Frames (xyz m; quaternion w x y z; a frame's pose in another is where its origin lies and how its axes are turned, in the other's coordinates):
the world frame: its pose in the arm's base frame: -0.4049 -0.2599 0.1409 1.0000 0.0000 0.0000 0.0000
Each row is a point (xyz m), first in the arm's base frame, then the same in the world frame.
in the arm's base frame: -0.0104 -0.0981 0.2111
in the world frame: 0.3945 0.1618 0.0702
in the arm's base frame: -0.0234 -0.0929 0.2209
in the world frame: 0.3815 0.1670 0.0800
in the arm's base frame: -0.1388 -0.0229 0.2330
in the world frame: 0.2661 0.2370 0.0921
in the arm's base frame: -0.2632 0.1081 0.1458
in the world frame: 0.1417 0.3680 0.0049
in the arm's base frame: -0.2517 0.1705 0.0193
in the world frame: 0.1532 0.4304 -0.1216
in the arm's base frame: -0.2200 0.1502 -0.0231
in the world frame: 0.1849 0.4101 -0.1640
